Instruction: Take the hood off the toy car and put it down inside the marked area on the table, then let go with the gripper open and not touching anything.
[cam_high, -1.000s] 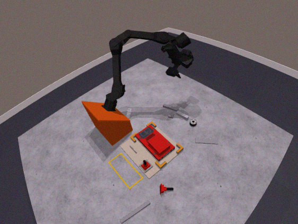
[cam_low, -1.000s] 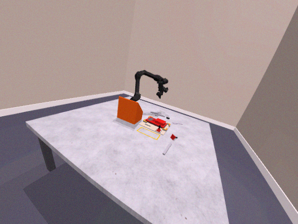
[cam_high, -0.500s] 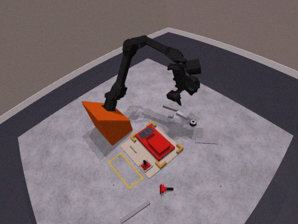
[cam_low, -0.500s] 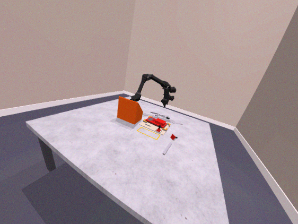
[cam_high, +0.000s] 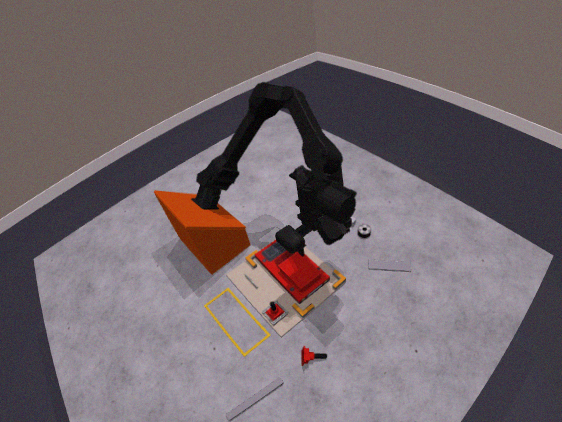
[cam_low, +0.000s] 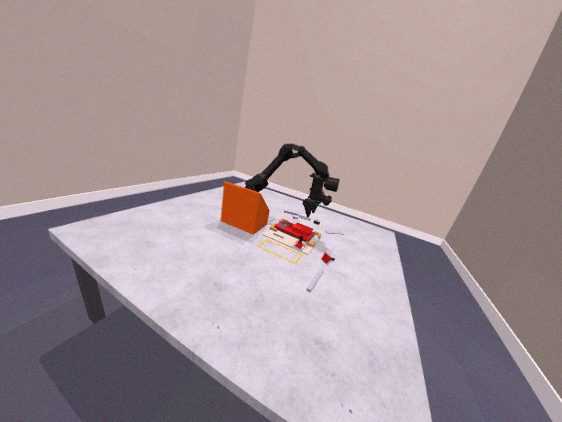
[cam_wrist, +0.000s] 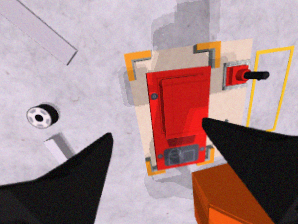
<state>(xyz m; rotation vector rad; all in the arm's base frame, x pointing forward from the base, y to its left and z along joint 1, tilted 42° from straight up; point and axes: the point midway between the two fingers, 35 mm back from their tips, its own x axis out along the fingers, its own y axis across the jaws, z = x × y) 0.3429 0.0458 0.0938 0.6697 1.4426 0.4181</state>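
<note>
Right now my gripper tip is 10 mm past the red hood, 50 mm to the left of it and 70 mm above it. From my gripper tip the other things lie so: beige base plate: 40 mm behind, 70 mm to the right, 100 mm below; small wheel: 30 mm ahead, 180 mm to the left, 100 mm below.
</note>
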